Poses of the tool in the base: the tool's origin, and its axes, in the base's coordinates. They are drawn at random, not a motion.
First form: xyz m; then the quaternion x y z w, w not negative.
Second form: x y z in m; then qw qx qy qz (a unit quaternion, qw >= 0). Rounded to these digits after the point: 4 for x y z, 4 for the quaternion.
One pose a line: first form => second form
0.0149 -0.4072 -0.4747 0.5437 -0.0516 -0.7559 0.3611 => 0.0149 -0.4072 -0.4747 0.3611 0.5437 -0.0516 -0.7559
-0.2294 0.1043 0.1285 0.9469 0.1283 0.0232 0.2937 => -0.2294 0.1043 0.1285 0.2937 0.9469 0.1283 0.0232
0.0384 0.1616 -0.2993 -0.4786 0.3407 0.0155 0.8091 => 0.0384 0.1616 -0.2993 0.8091 -0.4786 0.3407 0.0155
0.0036 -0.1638 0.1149 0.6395 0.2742 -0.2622 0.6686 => 0.0036 -0.1638 0.1149 0.6686 0.6395 0.2742 -0.2622
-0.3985 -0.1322 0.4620 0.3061 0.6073 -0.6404 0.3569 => -0.3985 -0.1322 0.4620 0.3569 0.3061 0.6073 -0.6404
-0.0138 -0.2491 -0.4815 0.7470 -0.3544 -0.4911 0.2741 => -0.0138 -0.2491 -0.4815 0.2741 0.7470 -0.3544 -0.4911
